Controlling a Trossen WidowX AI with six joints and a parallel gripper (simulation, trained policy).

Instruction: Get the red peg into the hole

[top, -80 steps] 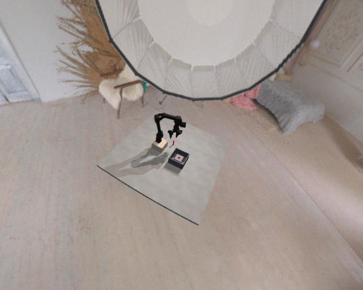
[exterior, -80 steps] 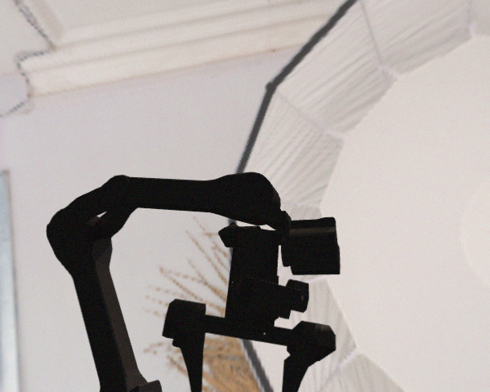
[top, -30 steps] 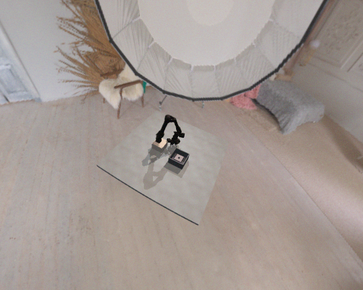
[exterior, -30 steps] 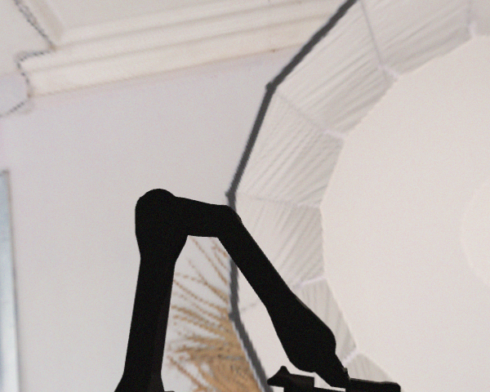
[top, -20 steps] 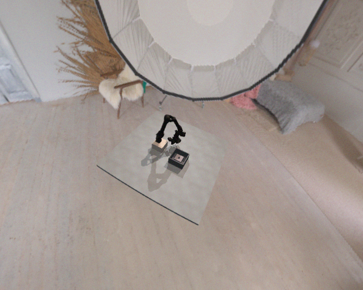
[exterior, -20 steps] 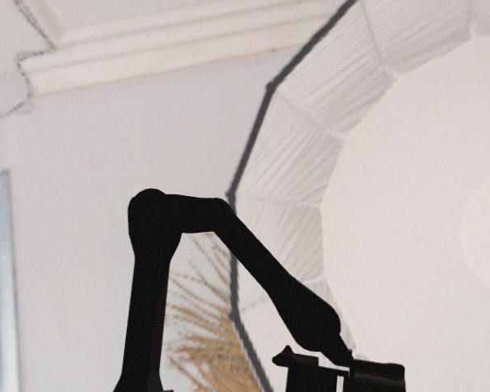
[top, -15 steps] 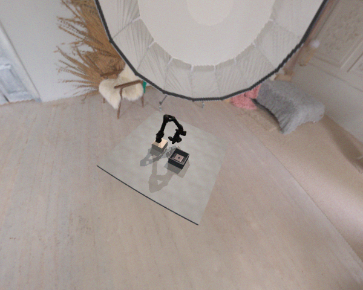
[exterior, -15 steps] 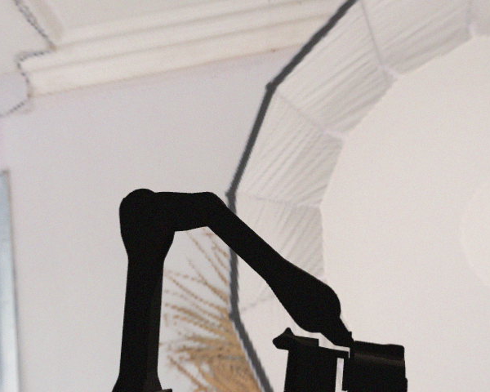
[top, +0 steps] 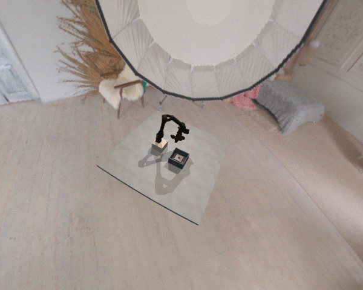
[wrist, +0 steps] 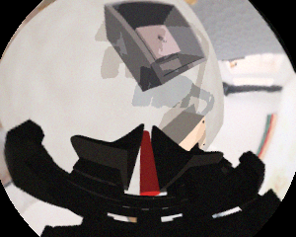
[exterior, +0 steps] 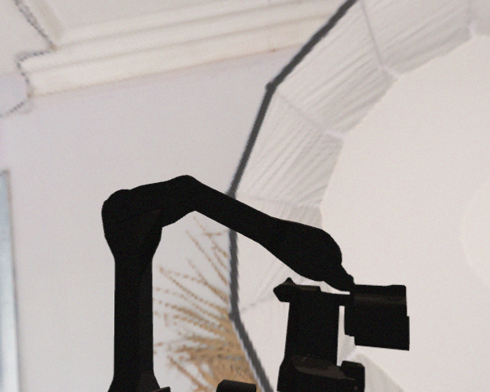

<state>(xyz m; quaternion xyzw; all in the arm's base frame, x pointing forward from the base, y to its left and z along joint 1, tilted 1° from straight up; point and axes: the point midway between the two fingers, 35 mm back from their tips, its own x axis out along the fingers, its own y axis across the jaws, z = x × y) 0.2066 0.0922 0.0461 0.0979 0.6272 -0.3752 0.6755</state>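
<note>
Now: the plate 130 mm ahead of my gripper tip, 150 mm to the right of it and 60 mm below it. The rest, counted from my gripper tip: dark box (130 mm ahead, 150 mm to the right, 80 mm below); then red peg (10 mm behind, 20 mm to the left, 30 mm above).
</note>
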